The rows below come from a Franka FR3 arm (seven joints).
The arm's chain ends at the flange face. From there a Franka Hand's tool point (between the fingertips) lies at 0.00 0.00 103.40 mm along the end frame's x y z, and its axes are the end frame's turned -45 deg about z.
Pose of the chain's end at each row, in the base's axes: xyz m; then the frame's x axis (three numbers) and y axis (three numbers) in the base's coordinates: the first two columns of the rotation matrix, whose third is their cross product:
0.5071 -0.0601 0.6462 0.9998 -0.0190 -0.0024 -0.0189 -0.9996 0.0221
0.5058 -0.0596 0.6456 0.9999 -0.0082 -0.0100 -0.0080 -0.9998 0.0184
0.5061 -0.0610 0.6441 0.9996 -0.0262 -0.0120 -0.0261 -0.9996 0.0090
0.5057 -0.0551 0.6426 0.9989 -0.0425 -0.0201 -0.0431 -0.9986 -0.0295
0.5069 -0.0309 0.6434 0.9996 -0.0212 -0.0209 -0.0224 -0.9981 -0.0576
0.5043 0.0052 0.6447 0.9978 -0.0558 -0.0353 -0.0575 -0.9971 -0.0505
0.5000 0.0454 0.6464 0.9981 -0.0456 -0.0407 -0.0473 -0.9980 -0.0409
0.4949 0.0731 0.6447 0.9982 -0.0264 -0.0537 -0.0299 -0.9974 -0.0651
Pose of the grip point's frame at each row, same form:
0.5068 -0.0624 0.5428 0.7203 0.6934 -0.0173 0.6936 -0.7203 0.0139
0.5048 -0.0615 0.5422 0.7127 0.7012 -0.0201 0.7014 -0.7128 0.0059
0.5048 -0.0619 0.5407 0.7253 0.6883 -0.0148 0.6884 -0.7254 -0.0021
0.5038 -0.0520 0.5393 0.7368 0.6761 0.0066 0.6759 -0.7362 -0.0351
0.5049 -0.0249 0.5402 0.7227 0.6908 0.0260 0.6910 -0.7208 -0.0555
0.5010 0.0106 0.5415 0.7462 0.6656 0.0107 0.6649 -0.7445 -0.0607
0.4960 0.0498 0.5432 0.7392 0.6734 0.0001 0.6723 -0.7379 -0.0577
0.4895 0.0800 0.5417 0.7270 0.6866 0.0081 0.6847 -0.7239 -0.0840

